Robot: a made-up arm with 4 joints.
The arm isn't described. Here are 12 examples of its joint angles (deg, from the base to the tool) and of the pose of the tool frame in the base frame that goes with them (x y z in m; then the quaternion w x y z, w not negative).
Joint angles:
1: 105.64 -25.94 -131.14 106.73
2: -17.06 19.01 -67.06 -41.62
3: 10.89 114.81 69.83 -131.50
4: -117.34 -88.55 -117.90 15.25
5: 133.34 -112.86 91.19 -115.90
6: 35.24 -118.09 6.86 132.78
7: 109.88 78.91 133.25 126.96
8: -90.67 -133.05 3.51 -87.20
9: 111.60 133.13 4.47 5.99
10: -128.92 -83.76 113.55 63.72
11: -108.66 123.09 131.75 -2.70
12: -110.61 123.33 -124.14 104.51
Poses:
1: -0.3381 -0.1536 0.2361 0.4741 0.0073 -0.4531 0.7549
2: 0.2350 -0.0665 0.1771 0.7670 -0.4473 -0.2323 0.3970
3: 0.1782 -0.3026 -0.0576 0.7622 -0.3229 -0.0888 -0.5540
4: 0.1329 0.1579 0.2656 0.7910 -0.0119 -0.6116 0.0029
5: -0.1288 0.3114 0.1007 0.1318 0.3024 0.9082 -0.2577
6: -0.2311 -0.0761 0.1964 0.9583 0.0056 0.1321 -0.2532
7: -0.4111 -0.1504 -0.0436 0.2549 0.7981 -0.4642 0.2874
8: 0.1986 -0.1168 0.0217 0.2502 -0.6873 0.6397 0.2362
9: -0.2522 -0.0853 -0.1794 0.1673 0.7842 0.5119 -0.3082
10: 0.3337 0.1926 0.3219 0.4920 -0.1870 -0.1702 -0.8331
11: 0.3640 0.2159 -0.0606 0.7785 -0.0456 0.5446 -0.3087
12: 0.2525 0.1008 -0.0819 0.2269 0.8482 0.4729 0.0739
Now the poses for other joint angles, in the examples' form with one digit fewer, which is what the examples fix.
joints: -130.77 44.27 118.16 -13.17
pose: 0.143 0.471 0.118 0.581 0.188 0.741 0.278
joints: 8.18 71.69 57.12 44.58
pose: 0.328 -0.369 0.012 0.455 0.517 0.711 -0.145
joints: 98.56 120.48 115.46 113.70
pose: -0.349 -0.086 -0.153 0.197 -0.911 0.330 -0.152
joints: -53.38 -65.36 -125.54 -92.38
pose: 0.256 -0.089 0.187 0.014 0.571 0.789 -0.225
